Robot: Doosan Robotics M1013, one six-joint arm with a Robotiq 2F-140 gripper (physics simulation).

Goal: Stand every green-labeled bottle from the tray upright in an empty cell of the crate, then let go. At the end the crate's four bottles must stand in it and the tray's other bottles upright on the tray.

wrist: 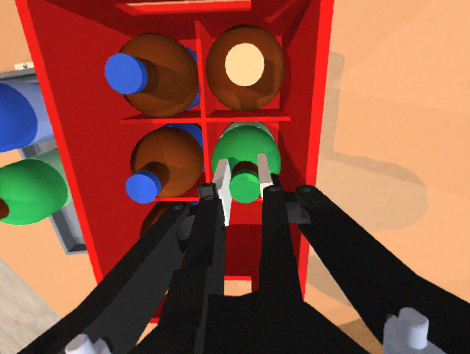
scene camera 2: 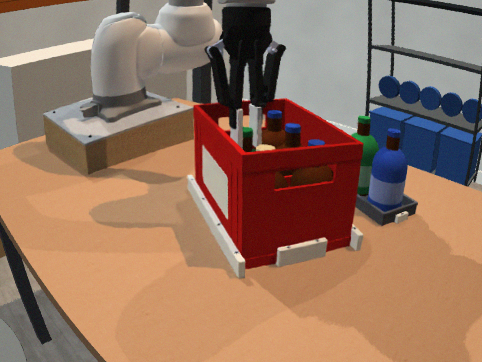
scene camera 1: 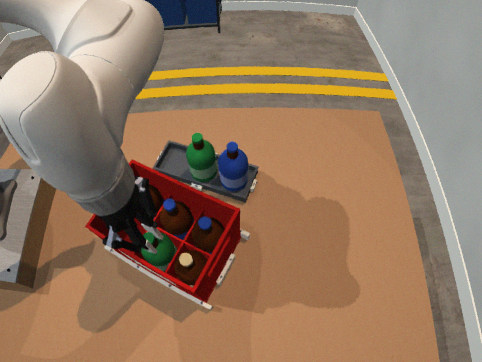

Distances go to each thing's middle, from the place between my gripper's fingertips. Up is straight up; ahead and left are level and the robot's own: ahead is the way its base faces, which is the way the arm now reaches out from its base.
The red crate [scene camera 2: 240,187] is 20 mm ahead of my hand, 40 mm to the left of it and 50 mm below it. The rest, counted from my hand: blue bottle [scene camera 2: 389,168] (180 mm ahead, 210 mm to the left, 50 mm below); cream-capped brown bottle [scene camera 1: 188,266] (70 mm ahead, 50 mm to the right, 50 mm below); grey tray [scene camera 1: 172,162] (100 mm ahead, 240 mm to the left, 120 mm below).
